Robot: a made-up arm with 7 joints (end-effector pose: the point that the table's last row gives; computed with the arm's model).
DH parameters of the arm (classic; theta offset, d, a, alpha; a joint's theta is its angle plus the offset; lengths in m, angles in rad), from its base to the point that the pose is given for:
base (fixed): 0.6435 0 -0.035 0
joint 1: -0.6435 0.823 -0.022 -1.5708
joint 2: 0 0.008 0 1.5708
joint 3: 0 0.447 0.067 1.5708
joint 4: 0 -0.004 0.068 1.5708
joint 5: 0 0.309 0.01 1.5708
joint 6: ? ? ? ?
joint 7: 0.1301 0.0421 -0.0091 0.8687
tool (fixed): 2.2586 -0.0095 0 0
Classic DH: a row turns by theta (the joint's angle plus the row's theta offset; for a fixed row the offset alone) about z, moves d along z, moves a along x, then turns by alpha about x.
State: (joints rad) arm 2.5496 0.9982 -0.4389 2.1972 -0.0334 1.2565 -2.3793
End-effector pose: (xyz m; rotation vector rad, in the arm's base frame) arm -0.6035 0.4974 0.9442 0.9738 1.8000 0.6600
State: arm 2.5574 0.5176 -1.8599 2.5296 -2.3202 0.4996 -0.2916
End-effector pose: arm -0.1484 0.3515 1.5119 -1.0821 0.4003 -2.6616
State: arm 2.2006 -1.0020 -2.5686 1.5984 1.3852 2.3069 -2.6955
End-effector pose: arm 0.5709 -0.3778 0.8641 -1.1620 -0.8125 0.5949
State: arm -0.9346 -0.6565 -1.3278 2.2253 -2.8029 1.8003 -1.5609
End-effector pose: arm -0.5240 0.1658 1.4428 -2.0861 -1.1753 -1.3361
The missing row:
joint 6: 0 0.031 0.062 -1.5708
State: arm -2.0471 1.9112 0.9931 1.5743 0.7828 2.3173 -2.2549
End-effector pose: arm 0.1383 -0.5391 0.5065 -0.8533 -0.8383 0.1803
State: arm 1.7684 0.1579 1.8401 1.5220 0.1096 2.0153 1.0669
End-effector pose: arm -0.3902 -0.1961 1.2991 2.4846 0.0421 -0.1438
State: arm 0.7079 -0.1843 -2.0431 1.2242 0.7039 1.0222 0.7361
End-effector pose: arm 0.0249 -0.5054 1.1922 1.4687 0.9097 0.4215
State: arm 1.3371 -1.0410 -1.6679 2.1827 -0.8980 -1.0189 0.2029
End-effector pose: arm 0.0762 -0.6488 1.2106 -0.6642 0.0864 -1.1466
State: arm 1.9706 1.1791 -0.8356 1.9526 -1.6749 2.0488 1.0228
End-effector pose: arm 0.0021 0.6651 0.8580 -1.1722 0.6790 -1.5630
